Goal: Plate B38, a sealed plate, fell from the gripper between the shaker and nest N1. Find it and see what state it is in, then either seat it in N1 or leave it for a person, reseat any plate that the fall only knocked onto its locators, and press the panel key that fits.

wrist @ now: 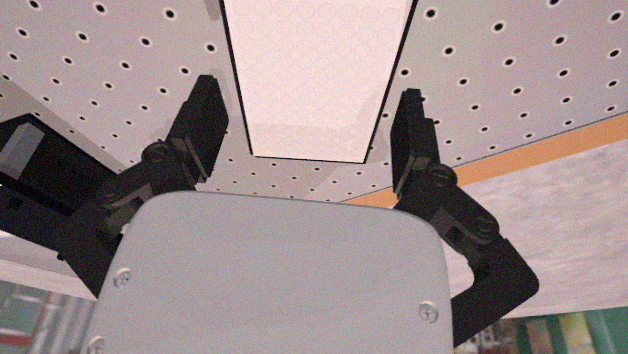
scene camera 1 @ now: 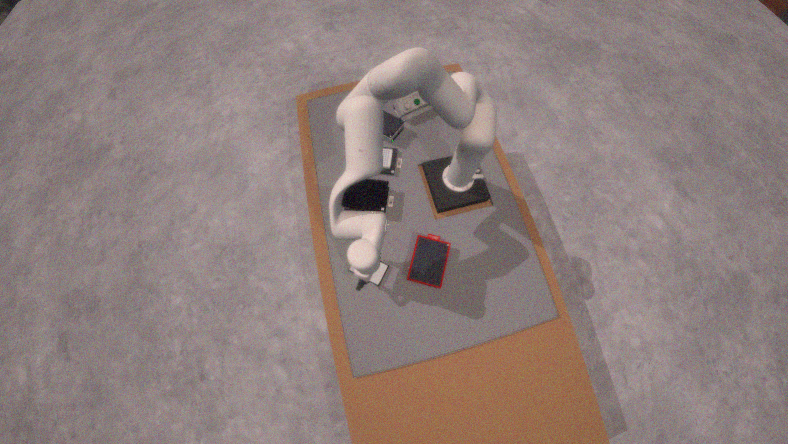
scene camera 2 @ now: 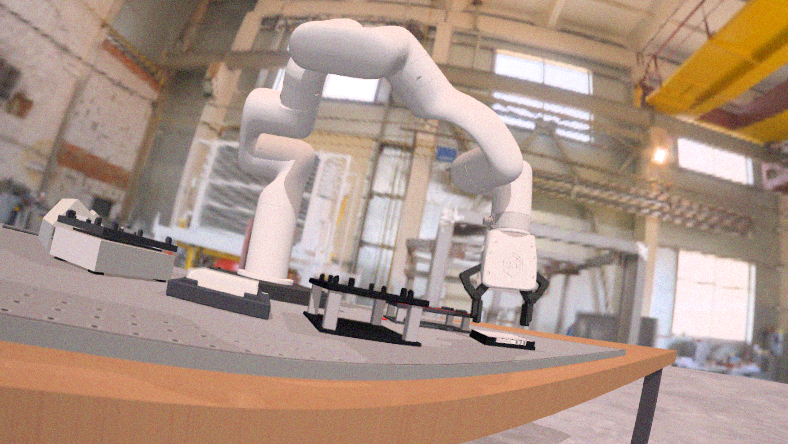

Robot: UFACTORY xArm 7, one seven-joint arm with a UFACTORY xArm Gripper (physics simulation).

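Seen in the pictures: gripper, fingertip midpoint: (wrist: 308, 103) (scene camera 2: 500, 324); arm's base, origin of the base link: (scene camera 1: 458, 177) (scene camera 2: 264, 279).
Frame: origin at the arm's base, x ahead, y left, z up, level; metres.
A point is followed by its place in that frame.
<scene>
A plate with a pale top and black edges (scene camera 1: 378, 273) @[y 0.353, x 0.331, z -0.014 m] (scene camera 2: 500, 337) @[y 0.297, x 0.397, z -0.015 m] (wrist: 315, 80) @[y 0.337, x 0.358, z -0.014 m] lies flat on the perforated deck; no label is readable, so I cannot confirm it is B38. My gripper (scene camera 2: 501, 316) @[y 0.336, x 0.355, z 0.004 m] (wrist: 308, 103) @[y 0.336, x 0.355, z 0.004 m] is open and empty above it; in the wrist view the fingers stand to either side of the plate's outline. A white plate (scene camera 1: 387, 158) @[y -0.101, x 0.277, z 0.006 m] (scene camera 2: 223, 281) @[y -0.124, x 0.387, z 0.001 m] sits on a low dark nest (scene camera 2: 215, 299) @[y -0.131, x 0.404, z -0.019 m]. The panel (scene camera 1: 408, 105) @[y -0.344, x 0.174, z 0.040 m] shows a green key (scene camera 1: 416, 102) @[y -0.360, x 0.137, z 0.039 m]; its other keys are partly hidden by the arm. Nest names are not readable.
A raised black stand (scene camera 1: 366, 194) @[y 0.063, x 0.362, z 0.027 m] (scene camera 2: 368, 292) @[y 0.029, x 0.446, z 0.025 m] on pale posts stands between the low nest and the loose plate. A dark-topped unit with pegs (scene camera 1: 393, 125) @[y -0.250, x 0.245, z 0.026 m] (scene camera 2: 129, 258) @[y -0.247, x 0.331, z -0.003 m] is near the panel. A red-edged dark rack (scene camera 1: 429, 260) @[y 0.320, x 0.148, z 0.011 m] lies beside the loose plate, toward the arm's base.
</scene>
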